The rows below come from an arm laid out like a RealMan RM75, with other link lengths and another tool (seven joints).
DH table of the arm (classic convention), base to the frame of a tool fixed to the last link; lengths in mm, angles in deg. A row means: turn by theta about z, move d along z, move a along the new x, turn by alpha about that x. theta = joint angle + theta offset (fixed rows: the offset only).
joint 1: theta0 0, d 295.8, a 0, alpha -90
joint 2: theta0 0, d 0, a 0, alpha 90
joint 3: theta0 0, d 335.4, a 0, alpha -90
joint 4: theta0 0, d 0, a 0, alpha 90
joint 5: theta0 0, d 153.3, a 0, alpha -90
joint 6: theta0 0, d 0, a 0, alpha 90
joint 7: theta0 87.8, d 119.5, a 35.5, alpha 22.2
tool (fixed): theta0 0, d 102.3, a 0, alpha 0
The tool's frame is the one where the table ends.
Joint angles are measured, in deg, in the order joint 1, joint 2, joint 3, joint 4, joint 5, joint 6, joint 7. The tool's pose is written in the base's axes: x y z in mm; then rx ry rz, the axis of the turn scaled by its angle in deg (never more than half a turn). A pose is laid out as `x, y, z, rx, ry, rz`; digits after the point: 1 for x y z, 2 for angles.
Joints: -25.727, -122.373, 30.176, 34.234, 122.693, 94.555, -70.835
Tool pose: -228.7, 280.2, -50.2, -110.30, 64.58, -29.20
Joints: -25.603, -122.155, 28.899, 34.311, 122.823, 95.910, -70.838
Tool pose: -228.2, 279.3, -44.8, -109.63, 63.92, -29.91
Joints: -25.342, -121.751, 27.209, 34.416, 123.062, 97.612, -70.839
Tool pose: -229.0, 278.1, -37.3, -108.83, 63.07, -30.53
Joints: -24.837, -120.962, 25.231, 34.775, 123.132, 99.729, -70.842
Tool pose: -232.0, 276.9, -25.7, -107.67, 62.27, -30.76
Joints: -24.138, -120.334, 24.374, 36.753, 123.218, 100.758, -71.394
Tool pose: -238.5, 277.2, -16.6, -107.18, 62.71, -29.01
